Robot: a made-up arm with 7 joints.
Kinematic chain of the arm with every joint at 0, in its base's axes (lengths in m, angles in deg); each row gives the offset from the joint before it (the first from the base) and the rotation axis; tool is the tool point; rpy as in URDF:
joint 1: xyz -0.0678 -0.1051 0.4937 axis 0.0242 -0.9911 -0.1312
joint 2: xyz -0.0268 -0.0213 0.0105 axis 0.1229 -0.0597 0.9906
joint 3: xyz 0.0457 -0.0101 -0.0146 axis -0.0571 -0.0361 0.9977
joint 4: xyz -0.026 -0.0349 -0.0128 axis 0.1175 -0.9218 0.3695
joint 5: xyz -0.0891 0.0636 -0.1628 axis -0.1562 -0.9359 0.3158
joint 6: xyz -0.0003 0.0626 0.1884 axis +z
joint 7: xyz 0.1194 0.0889 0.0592 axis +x
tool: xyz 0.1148 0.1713 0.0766 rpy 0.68 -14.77 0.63
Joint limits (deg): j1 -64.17..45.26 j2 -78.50..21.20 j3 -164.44..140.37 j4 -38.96..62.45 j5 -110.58..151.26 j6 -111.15..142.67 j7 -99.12..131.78
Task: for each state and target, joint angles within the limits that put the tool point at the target. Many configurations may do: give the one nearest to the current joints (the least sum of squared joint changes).
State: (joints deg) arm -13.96 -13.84 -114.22 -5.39 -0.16 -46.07 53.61
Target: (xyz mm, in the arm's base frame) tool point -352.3 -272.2 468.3
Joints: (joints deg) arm -0.58 -18.81 -121.55 -21.46 -24.88 -47.63 49.05
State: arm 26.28 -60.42 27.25 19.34 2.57 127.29 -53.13
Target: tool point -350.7 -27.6 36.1
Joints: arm 26.09 -55.26 37.26 25.22 21.43 126.59 -44.98
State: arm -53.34 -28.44 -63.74 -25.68 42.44 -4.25 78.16
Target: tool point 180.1 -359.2 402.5
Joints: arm -64.17 -25.81 -63.08 -38.96 10.78 -0.93 75.81
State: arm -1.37 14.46 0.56 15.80 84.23 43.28 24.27
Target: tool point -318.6 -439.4 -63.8
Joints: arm 19.37 21.20 44.03 21.64 85.19 45.24 33.14
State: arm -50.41 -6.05 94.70 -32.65 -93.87 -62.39 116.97
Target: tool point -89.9 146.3 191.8
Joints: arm -55.47 15.43 111.31 -18.65 -87.56 -61.59 108.01
